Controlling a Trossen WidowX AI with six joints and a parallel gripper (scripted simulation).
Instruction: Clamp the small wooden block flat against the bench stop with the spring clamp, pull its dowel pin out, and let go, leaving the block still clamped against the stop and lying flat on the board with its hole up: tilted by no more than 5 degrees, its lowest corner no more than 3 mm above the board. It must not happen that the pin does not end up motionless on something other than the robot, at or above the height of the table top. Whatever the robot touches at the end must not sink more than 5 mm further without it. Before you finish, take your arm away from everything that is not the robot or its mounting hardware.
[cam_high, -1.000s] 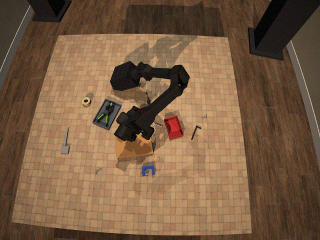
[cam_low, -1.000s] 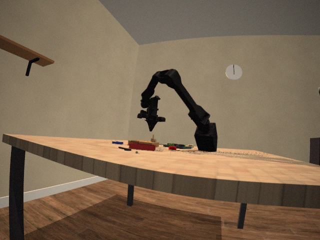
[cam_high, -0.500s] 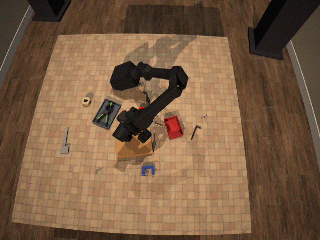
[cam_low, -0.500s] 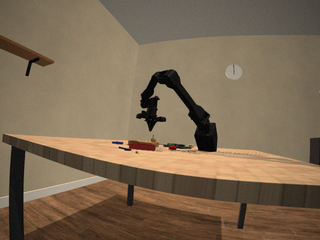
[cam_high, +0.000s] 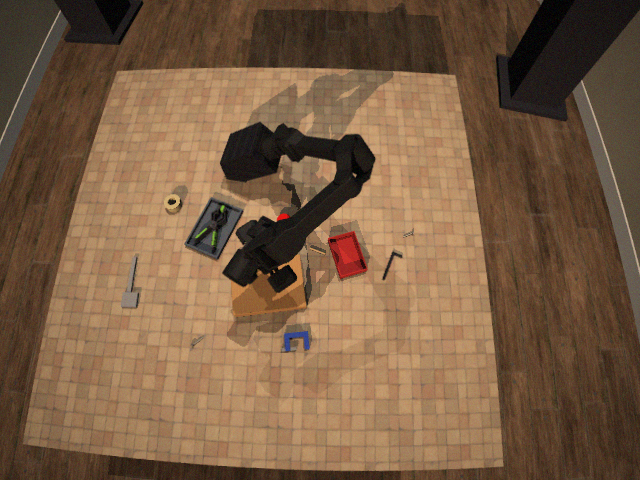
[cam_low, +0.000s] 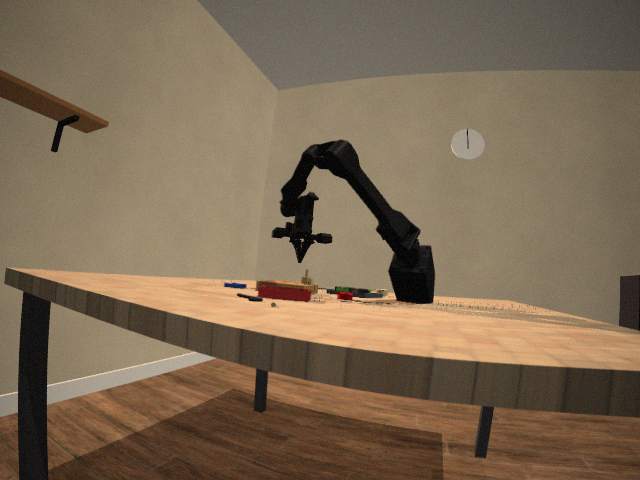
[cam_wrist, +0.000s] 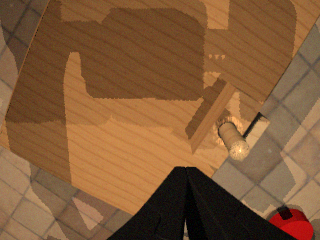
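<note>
The dowel pin is 8 cm below my hand, 2 cm to the right of it and 2 cm behind it. Also, from my hand: small wooden block: 9 cm below, 2 cm to the right, 2 cm behind; then wooden board: 12 cm below, 4 cm ahead, 1 cm to the right; then red knob: 16 cm behind, 12 cm below.
</note>
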